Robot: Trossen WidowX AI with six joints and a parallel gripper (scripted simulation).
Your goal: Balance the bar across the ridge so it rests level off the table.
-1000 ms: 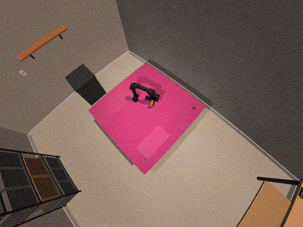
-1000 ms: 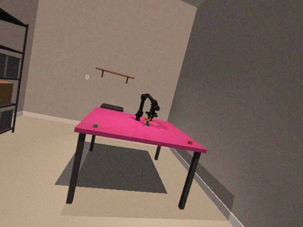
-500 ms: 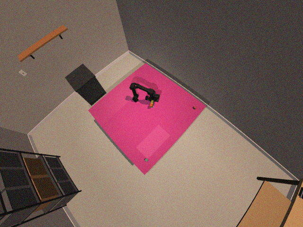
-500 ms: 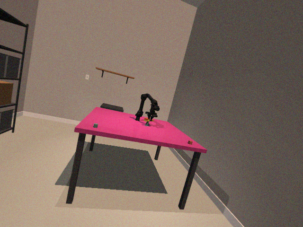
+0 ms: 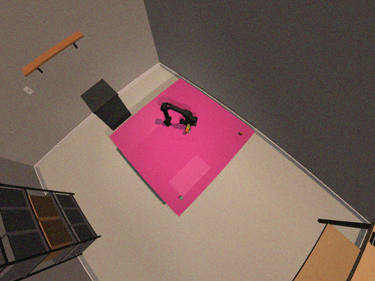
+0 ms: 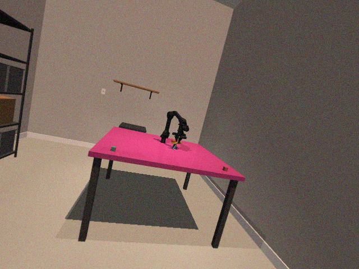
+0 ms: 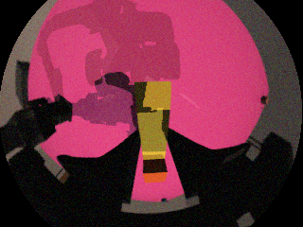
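Right now the bar is 20 mm ahead of my gripper tip, 30 mm to the right of it and 10 mm above it. Round my gripper tip: small orange block 500 mm ahead, 380 mm to the left, 60 mm below; then small green block 500 mm ahead, 620 mm to the right, 60 mm below.
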